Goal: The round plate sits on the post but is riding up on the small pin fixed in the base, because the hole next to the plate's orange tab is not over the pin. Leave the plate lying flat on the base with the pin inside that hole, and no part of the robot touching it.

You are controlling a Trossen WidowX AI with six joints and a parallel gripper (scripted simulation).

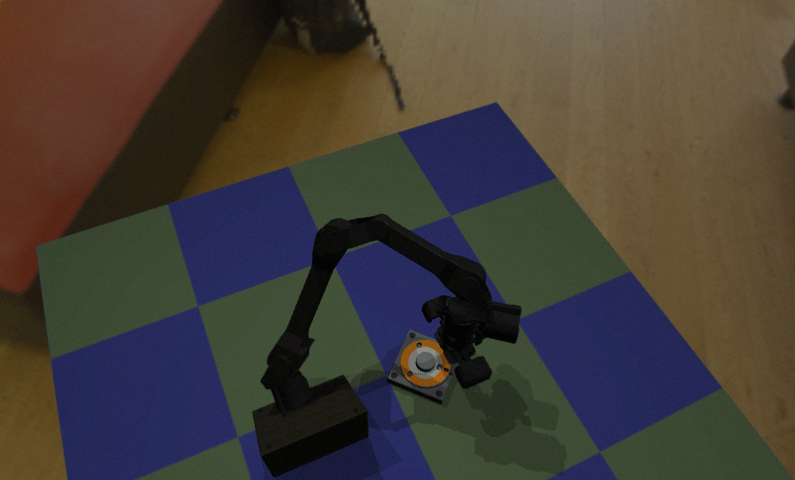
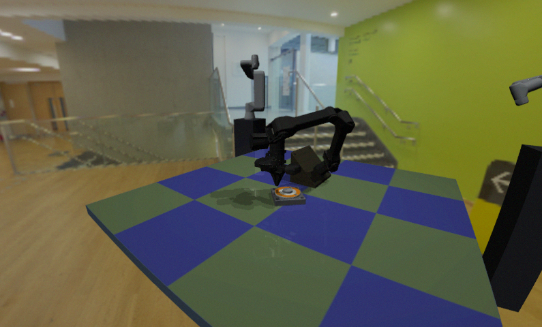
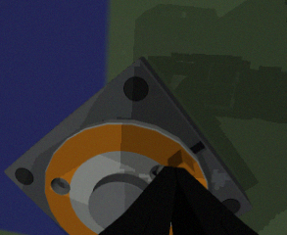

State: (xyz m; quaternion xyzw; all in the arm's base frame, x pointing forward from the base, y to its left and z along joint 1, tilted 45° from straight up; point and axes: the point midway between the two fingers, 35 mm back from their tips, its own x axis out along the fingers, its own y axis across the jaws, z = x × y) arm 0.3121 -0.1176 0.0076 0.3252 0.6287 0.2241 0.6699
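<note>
Now: gripper tip 3 cm past the round plate, 3 cm above it and 1 cm to the right of it. Round my gripper tip: grey base (4 cm below, 4 cm behind, 3 cm to the left).
</note>
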